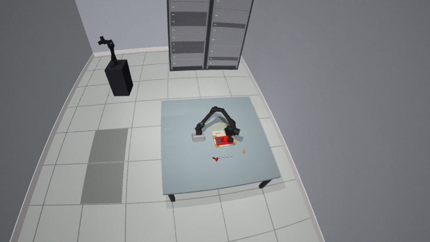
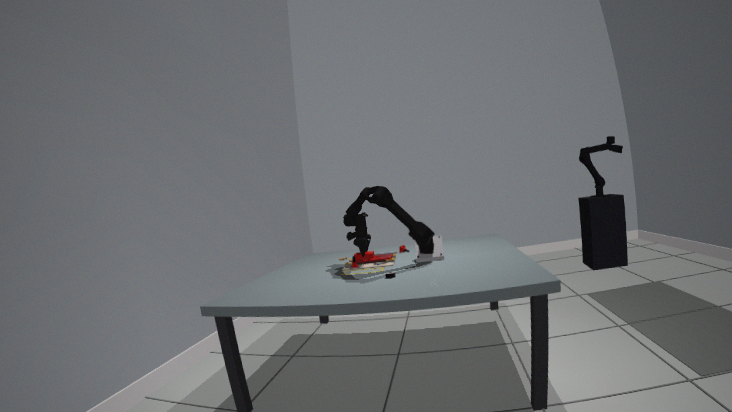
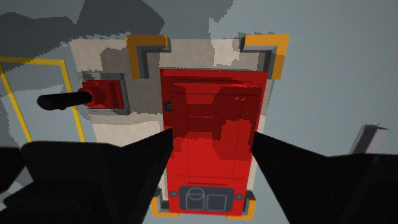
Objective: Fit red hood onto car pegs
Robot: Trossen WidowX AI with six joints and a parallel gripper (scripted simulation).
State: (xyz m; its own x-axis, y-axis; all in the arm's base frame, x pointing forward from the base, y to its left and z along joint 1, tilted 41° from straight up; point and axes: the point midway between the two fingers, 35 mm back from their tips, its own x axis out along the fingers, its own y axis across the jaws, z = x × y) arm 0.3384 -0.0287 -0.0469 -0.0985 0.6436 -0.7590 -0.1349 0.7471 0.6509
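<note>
Now: gripper tip right at the red hood. Also, from my gripper tip: tan block (18 cm ahead, 16 cm to the right, 4 cm below); then black wheel (37 cm to the left, 22 cm behind, 3 cm below); then red-handled screwdriver (22 cm to the right, 5 cm behind, 4 cm below).
</note>
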